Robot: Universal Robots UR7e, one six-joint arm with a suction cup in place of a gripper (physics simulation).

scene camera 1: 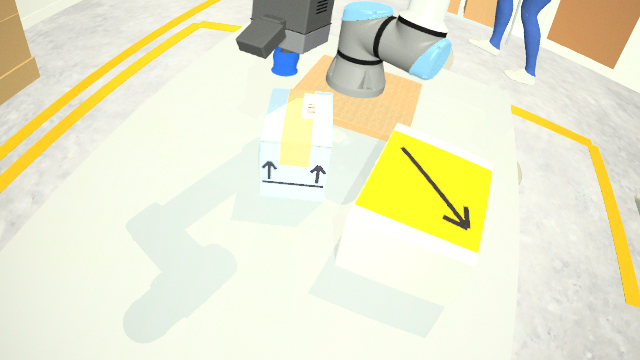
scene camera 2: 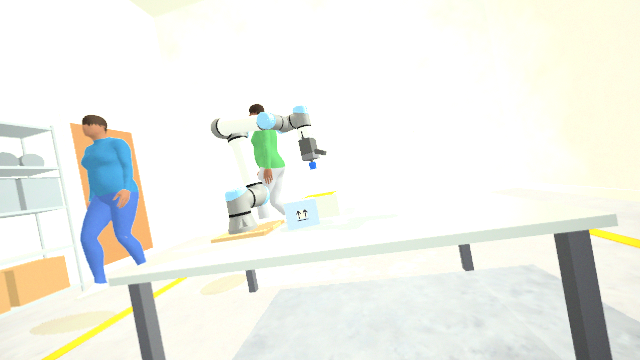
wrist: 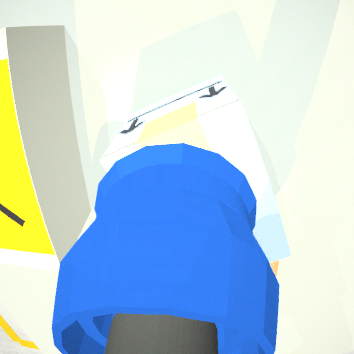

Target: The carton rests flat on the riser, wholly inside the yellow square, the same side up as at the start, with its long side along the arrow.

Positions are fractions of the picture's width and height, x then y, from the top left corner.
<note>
My suction cup (wrist: 0.49, 0.66) carries nothing. The cup is 24 cm from the middle of a carton (scene camera 2: 0.47, 0.59), above it. A riser (scene camera 1: 0.65, 0.62) rests on the table.
The riser also shows in the wrist view (wrist: 0.15, 0.57). The carton also shows in the wrist view (wrist: 0.59, 0.33).
</note>
